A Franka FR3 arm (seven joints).
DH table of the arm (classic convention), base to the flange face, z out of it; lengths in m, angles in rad. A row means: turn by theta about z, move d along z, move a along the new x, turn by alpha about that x. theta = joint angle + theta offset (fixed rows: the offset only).
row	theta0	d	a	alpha
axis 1	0	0.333	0	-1.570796
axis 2	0	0	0	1.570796
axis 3	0	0.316	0.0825	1.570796
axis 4	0	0	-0.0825	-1.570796
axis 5	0	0.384	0	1.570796
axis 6	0	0	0.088	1.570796
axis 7	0	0.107	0	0
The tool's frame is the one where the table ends.
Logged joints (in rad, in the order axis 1, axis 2, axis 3, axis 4, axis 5, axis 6, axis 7), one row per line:
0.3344, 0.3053, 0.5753, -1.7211, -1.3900, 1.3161, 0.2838
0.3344, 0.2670, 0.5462, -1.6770, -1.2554, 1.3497, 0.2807
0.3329, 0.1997, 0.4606, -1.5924, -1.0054, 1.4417, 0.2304
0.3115, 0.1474, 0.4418, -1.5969, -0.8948, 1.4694, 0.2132
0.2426, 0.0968, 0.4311, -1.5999, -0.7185, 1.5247, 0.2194
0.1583, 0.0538, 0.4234, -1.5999, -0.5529, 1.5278, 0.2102
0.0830, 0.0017, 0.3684, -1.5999, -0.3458, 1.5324, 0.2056
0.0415, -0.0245, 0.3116, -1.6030, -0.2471, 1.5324, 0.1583
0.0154, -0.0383, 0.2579, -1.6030, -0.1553, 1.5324, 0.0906
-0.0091, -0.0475, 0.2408, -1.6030, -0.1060, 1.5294, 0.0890
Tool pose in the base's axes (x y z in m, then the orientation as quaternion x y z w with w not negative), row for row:
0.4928, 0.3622, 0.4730, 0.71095, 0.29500, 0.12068, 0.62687
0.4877, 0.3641, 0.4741, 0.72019, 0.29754, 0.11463, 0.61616
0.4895, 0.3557, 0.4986, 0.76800, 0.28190, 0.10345, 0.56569
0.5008, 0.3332, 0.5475, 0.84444, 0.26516, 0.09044, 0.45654
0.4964, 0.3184, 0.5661, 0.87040, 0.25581, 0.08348, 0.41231
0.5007, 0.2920, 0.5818, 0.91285, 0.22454, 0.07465, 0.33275
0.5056, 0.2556, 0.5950, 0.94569, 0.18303, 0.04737, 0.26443
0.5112, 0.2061, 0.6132, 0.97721, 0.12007, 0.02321, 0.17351
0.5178, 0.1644, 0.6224, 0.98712, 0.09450, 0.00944, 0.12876
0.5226, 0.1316, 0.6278, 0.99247, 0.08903, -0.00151, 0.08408
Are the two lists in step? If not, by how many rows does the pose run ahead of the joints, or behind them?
The pose runs 1 row behind the joints: the pose in row i belongs to the joints in row i - 1.
